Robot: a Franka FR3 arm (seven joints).
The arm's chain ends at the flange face. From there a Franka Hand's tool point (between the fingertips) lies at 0.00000 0.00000 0.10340 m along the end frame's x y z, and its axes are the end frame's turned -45 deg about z.
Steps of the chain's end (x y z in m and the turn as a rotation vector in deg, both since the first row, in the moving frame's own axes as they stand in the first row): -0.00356, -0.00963, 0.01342, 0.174, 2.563, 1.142; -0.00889, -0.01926, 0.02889, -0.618, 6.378, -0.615; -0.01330, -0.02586, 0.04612, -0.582, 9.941, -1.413; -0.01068, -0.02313, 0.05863, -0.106, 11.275, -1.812; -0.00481, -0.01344, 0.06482, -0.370, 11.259, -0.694; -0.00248, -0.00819, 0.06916, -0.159, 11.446, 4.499
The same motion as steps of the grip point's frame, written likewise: 0.00775, -0.00624, 0.01332, -1.689, 1.935, 1.142; 0.01472, -0.01104, 0.02824, -4.947, 4.073, -0.615; 0.02093, -0.01448, 0.04456, -7.441, 6.618, -1.413; 0.02319, -0.00970, 0.05663, -8.048, 7.898, -1.812; 0.02000, 0.00176, 0.06283, -8.223, 7.700, -0.694; 0.01775, 0.00771, 0.06710, -8.206, 7.981, 4.499
